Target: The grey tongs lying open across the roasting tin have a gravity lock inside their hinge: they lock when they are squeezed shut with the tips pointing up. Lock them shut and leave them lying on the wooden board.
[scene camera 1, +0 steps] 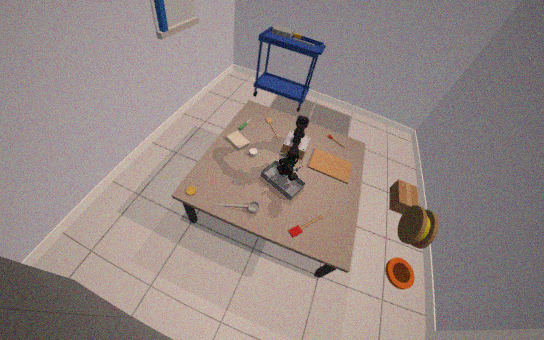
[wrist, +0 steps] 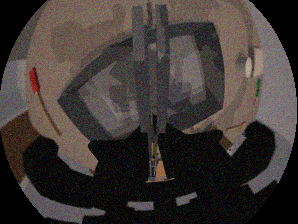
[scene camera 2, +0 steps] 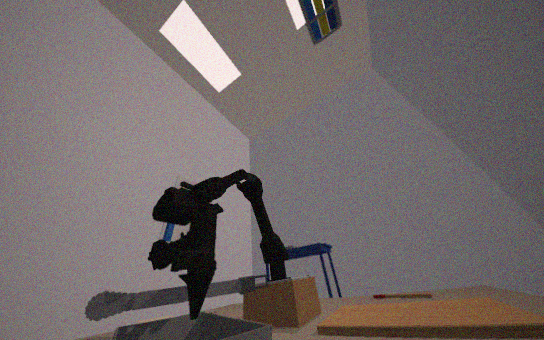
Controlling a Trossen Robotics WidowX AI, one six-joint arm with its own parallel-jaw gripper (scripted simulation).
Labels:
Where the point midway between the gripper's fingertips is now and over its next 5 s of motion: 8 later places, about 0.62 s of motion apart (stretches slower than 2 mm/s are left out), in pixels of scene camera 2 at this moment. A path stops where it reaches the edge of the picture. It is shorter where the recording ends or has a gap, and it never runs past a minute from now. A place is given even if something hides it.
The gripper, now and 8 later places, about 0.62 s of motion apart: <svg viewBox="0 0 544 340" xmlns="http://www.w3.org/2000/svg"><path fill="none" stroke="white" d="M194 318L202 259L248 252L305 246L336 244L368 244L378 245L386 250L389 252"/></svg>

